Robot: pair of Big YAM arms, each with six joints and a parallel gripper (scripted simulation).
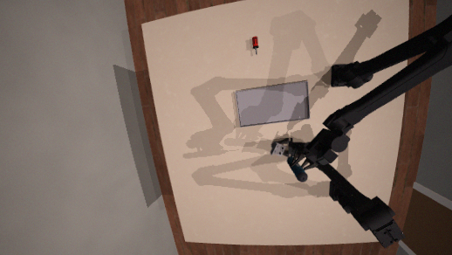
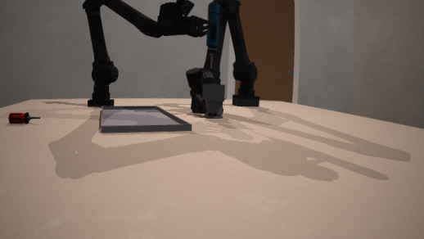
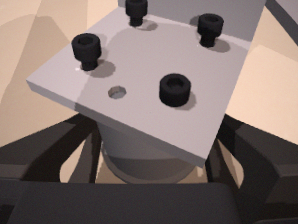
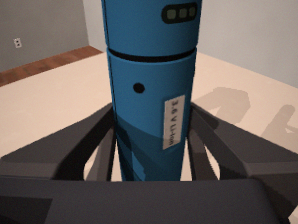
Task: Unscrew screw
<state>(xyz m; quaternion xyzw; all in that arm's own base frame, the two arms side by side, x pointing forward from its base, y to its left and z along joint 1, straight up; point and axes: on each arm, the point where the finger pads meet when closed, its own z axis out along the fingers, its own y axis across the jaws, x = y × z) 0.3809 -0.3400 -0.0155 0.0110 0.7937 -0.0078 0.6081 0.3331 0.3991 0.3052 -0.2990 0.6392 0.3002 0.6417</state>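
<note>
Now: the grey joint module 1 cm above my left hand. Round my left hand: grey bracket: 5 cm above; then screwdriver bit: 16 cm above, 2 cm behind, 1 cm to the right; then shallow grey tray: 26 cm to the right, 2 cm below, 1 cm ahead.
</note>
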